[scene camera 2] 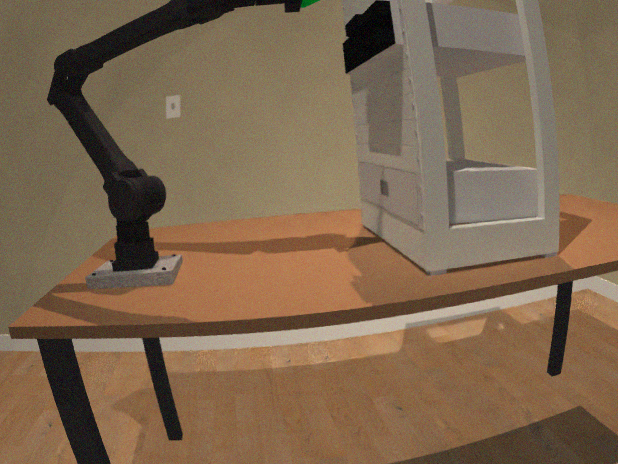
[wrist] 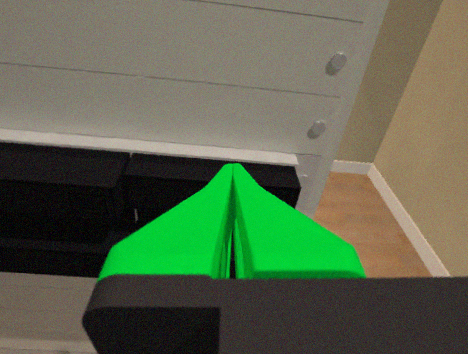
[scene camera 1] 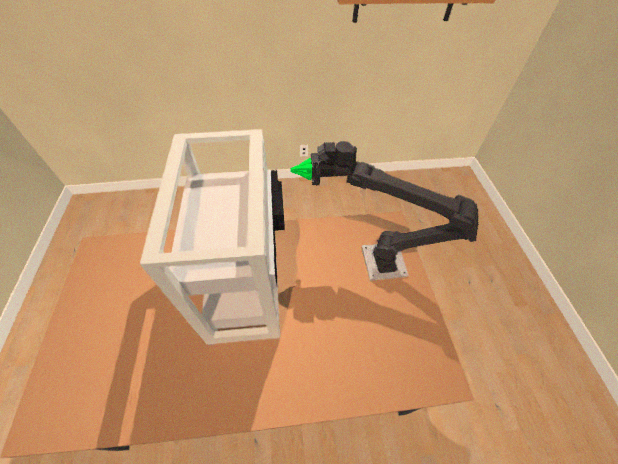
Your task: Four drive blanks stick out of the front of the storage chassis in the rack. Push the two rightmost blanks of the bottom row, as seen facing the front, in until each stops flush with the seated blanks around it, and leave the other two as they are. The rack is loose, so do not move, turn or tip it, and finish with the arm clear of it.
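Frame: origin at the arm's base, x back, y left, z down, level; metres.
Seen in the pictures: gripper, fingertip midpoint: [wrist: 232, 176] [scene camera 1: 290, 170]; arm's base, origin of the base link: [scene camera 2: 136, 264] [scene camera 1: 384, 261].
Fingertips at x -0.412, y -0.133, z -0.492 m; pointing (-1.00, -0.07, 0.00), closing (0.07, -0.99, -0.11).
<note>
Offsets run from my fingertips to a thing's top centre. "pt": to the spot under its first point. Level surfaces: height alone.
My gripper [scene camera 1: 292, 170] [wrist: 232, 176] is shut and empty, its green fingers pointing at the rack front; in scene camera 2 a bit of green shows at the top edge. In scene camera 1 the tips look a little apart from the black blanks [scene camera 1: 278, 207] [scene camera 2: 372, 35]. In the wrist view the tips overlap the upper right blank @[dx -0.109, dy +0.001, dz +0.039 m] [wrist: 170, 170], which sticks out; a second upper blank @[dx -0.101, dy +0.111, dz +0.039 m] [wrist: 60, 167] sticks out left of it. A dark lower strip @[pt dx -0.041, dy +0.112, dz +0.102 m] [wrist: 45, 255] shows beneath. The fingers hide the bottom right area, so how far its blanks stick out cannot be told.
The white rack [scene camera 1: 202, 259] [scene camera 2: 436, 150] stands upright on the brown table @[dz +0.511 m] [scene camera 1: 350, 370] [scene camera 2: 280, 280]. Light panels with round screws lie above the blanks in the wrist view. The arm's base plate [scene camera 1: 370, 270] [scene camera 2: 132, 280] stands in front of the rack. A wall is behind.
</note>
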